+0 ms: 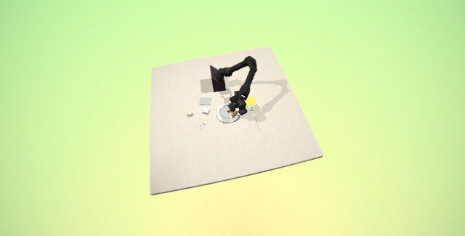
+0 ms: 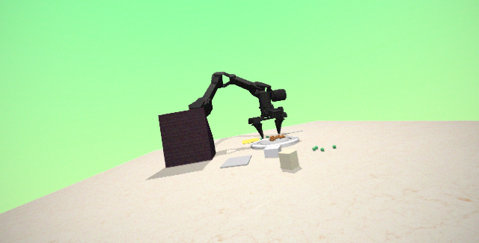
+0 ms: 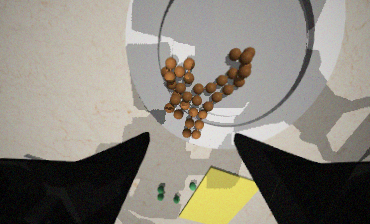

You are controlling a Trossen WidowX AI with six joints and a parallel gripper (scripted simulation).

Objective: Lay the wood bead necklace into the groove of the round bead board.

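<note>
My gripper tip is now 10 mm past the round white bead board, 90 mm to the left of it and 10 mm above it. From my gripper tip the other things lie so: thin white strip: 140 mm ahead, 140 mm to the left, 20 mm below; then yellow card: 90 mm behind, 110 mm to the left, 20 mm below; then grey flat plate: 160 mm behind, 270 mm to the right, 20 mm below.
</note>
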